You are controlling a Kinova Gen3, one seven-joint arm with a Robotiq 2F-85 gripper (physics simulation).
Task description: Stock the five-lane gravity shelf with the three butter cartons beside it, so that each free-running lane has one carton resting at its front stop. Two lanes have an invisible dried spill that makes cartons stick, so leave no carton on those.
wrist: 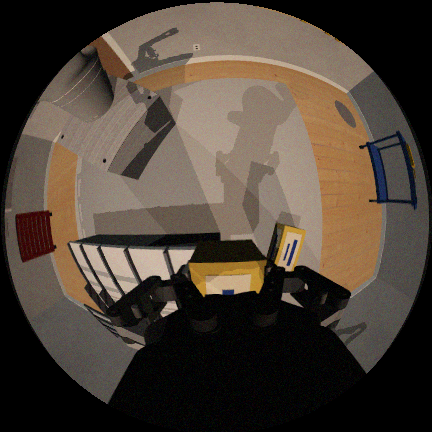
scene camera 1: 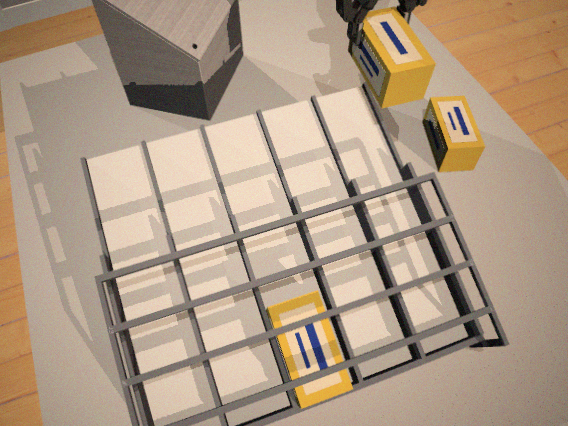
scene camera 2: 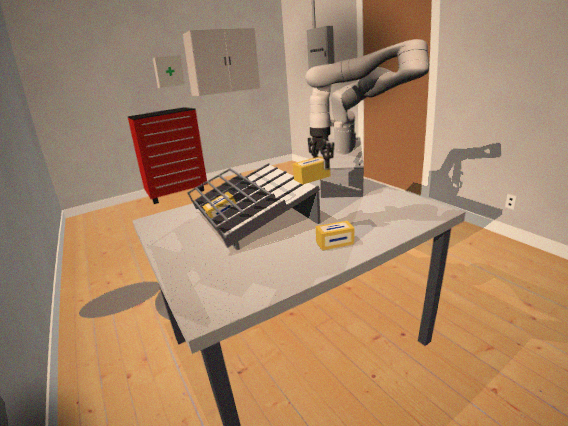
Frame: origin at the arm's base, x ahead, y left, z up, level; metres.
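Seen in the pictures: gripper, fingertip midpoint: [wrist: 226,266] [scene camera 1: 376,37] [scene camera 2: 320,167]; arm's base, origin of the base link: [wrist: 95,104] [scene camera 2: 343,147].
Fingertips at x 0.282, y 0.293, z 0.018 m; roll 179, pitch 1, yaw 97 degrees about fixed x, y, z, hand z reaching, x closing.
Pixels of each thing's top centre, then the offset from my fingertips to it. Level surfaces: height alone.
- butter carton, middle of its top: [scene camera 1: 307,335] [scene camera 2: 219,196] dz -0.104, dx +0.363, dy -0.194 m
- second carton, middle of its top: [scene camera 1: 456,120] [wrist: 289,252] [scene camera 2: 334,226] dz -0.171, dx +0.037, dy +0.161 m
- third carton, middle of its top: [wrist: 226,315] [scene camera 1: 392,35] [scene camera 2: 311,160] dz +0.033, dx +0.041, dy +0.003 m
- table, its level: dz -0.235 m
The five-lane gravity shelf [scene camera 1: 175,160] [scene camera 2: 257,218] [wrist: 145,260] slopes down to its barred front. One butter carton [scene camera 1: 310,350] [scene camera 2: 220,202] lies at the front stop of the middle lane. A second carton [scene camera 1: 457,130] [scene camera 2: 335,237] [wrist: 292,247] stands on the table, right of the shelf in scene camera 1. My gripper [scene camera 1: 382,27] [scene camera 2: 320,161] [wrist: 226,266] is shut on the third carton [scene camera 1: 412,75] [scene camera 2: 310,171] [wrist: 227,272]. It holds this carton near level in the air, near the high end of the rightmost lane as scene camera 1 shows it. The stuck lanes cannot be told by sight.
The robot's grey pedestal [scene camera 1: 160,55] [scene camera 2: 342,182] [wrist: 100,130] stands behind the shelf's high end. Crossbars cover the shelf's lower half. The table [scene camera 2: 300,280] has an open edge beyond the loose carton. A red drawer cabinet [scene camera 2: 170,155] [wrist: 35,235] stands apart on the floor.
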